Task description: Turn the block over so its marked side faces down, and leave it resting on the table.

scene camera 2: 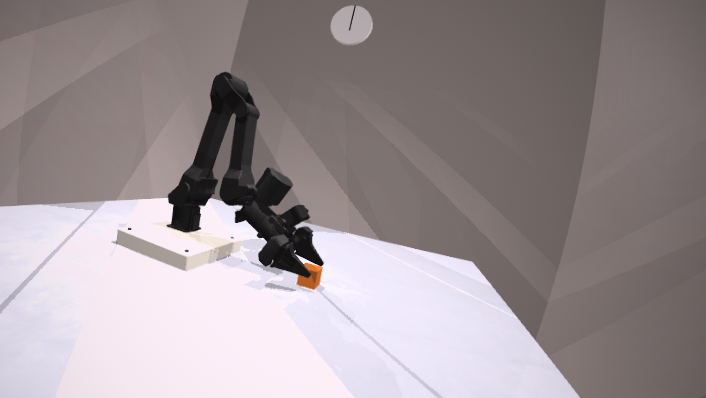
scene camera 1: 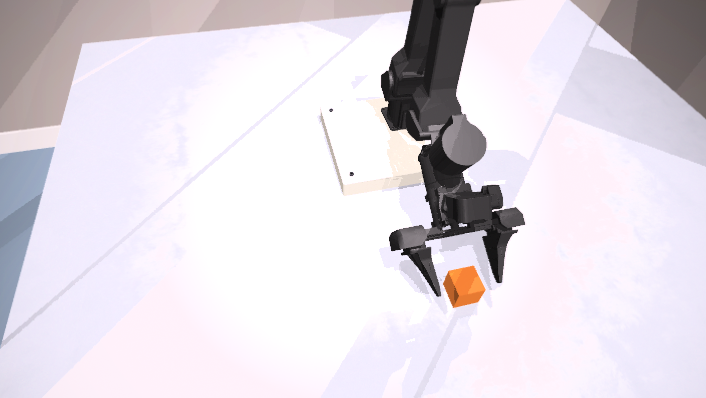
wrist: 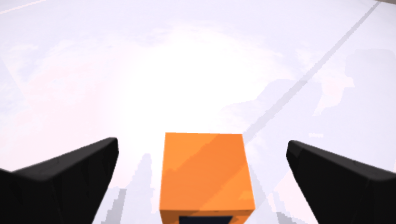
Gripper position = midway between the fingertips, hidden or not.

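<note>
Nothing is being held by my gripper [scene camera 1: 469, 289], and it's open; you'd also find the gripper in scene camera 2 [scene camera 2: 316, 270] and in the wrist view [wrist: 205, 147]. There's an orange block [scene camera 1: 463, 286] as well.
</note>
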